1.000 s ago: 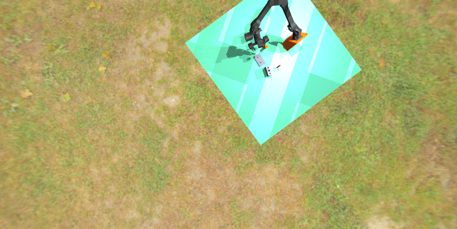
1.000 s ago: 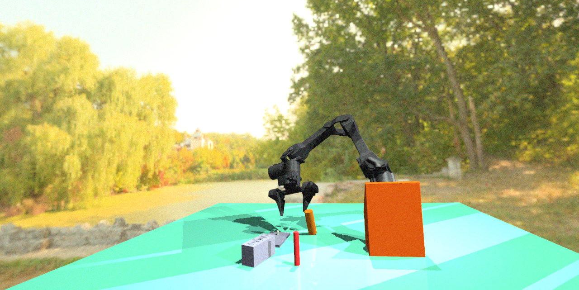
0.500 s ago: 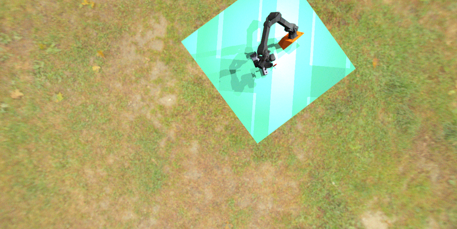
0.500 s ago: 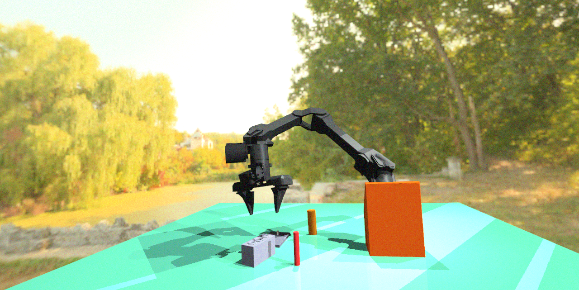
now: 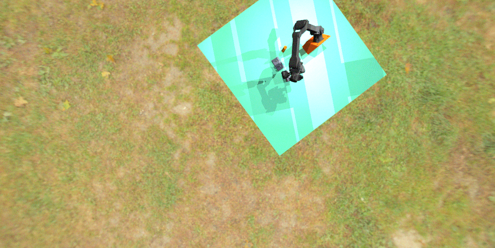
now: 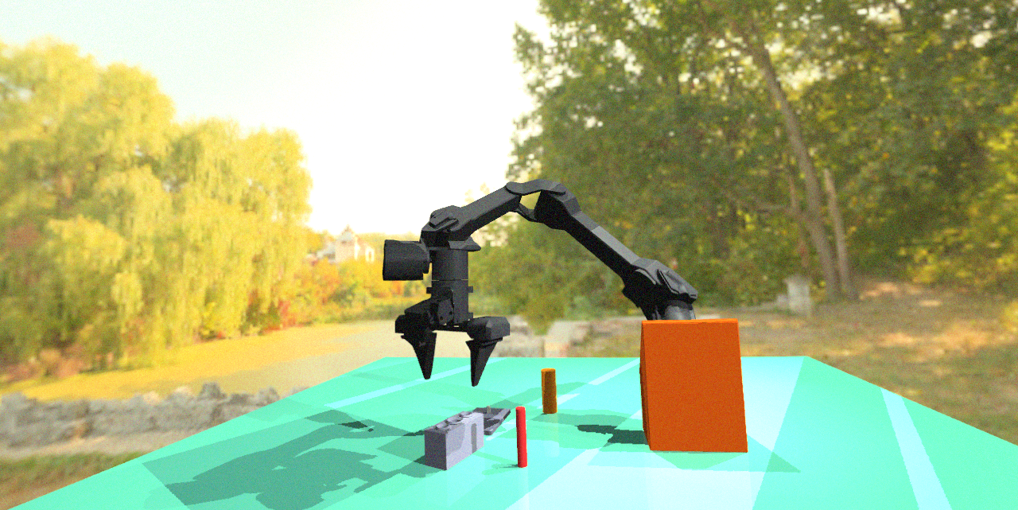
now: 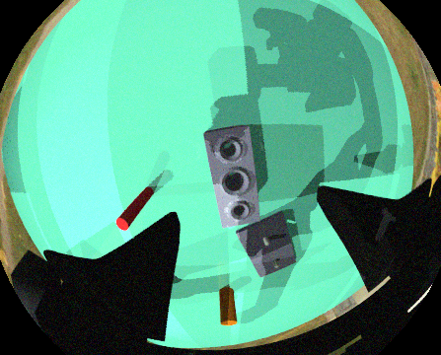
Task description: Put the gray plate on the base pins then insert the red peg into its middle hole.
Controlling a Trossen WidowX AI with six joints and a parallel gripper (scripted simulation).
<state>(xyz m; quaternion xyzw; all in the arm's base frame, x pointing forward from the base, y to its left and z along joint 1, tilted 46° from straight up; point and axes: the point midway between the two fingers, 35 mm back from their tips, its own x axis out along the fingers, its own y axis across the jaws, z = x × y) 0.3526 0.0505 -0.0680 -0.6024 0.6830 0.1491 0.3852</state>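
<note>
Now: gripper tip 7 cm above the gray plate and 1 cm past it. Round my gripper tip: flat gray base 15 cm to the right, 10 cm below, 1 cm behind; orange cylinder 22 cm to the right, 13 cm behind, 7 cm below; red peg 11 cm behind, 7 cm below, 2 cm to the left.
</note>
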